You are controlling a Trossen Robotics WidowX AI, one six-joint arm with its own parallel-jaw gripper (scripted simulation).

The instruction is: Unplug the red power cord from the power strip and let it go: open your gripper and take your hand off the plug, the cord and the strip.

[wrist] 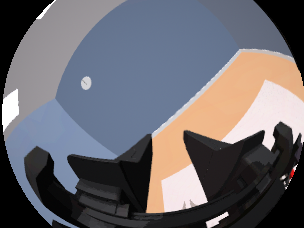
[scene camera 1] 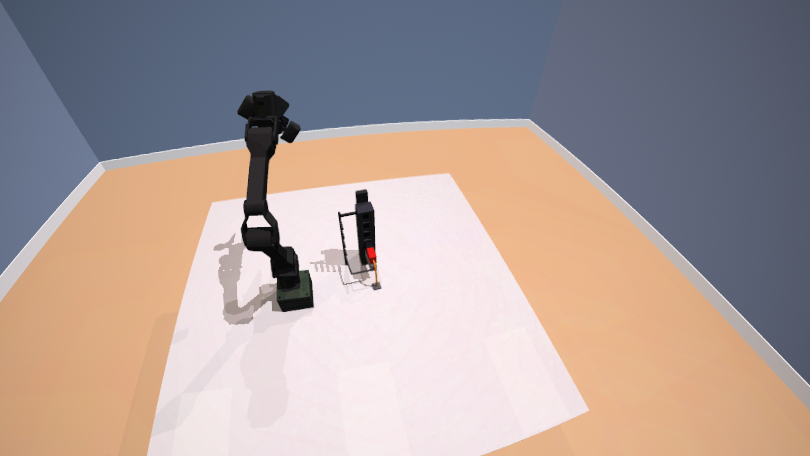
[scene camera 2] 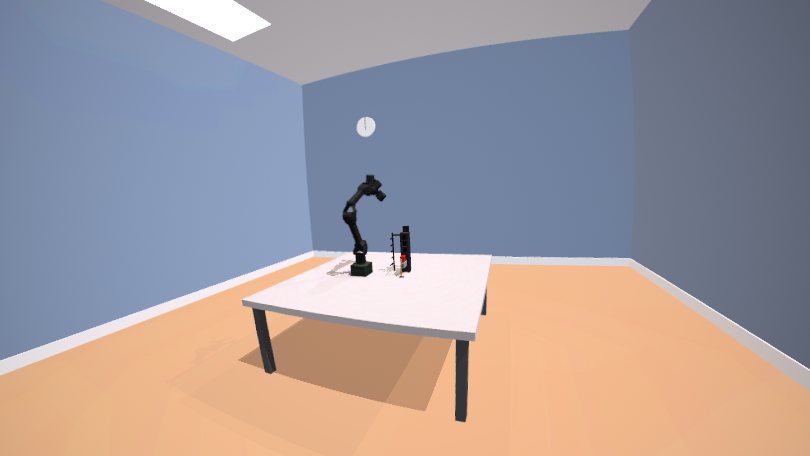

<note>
I see my gripper (scene camera 1: 271,113).
My gripper also shows in the wrist view (wrist: 167,136).
</note>
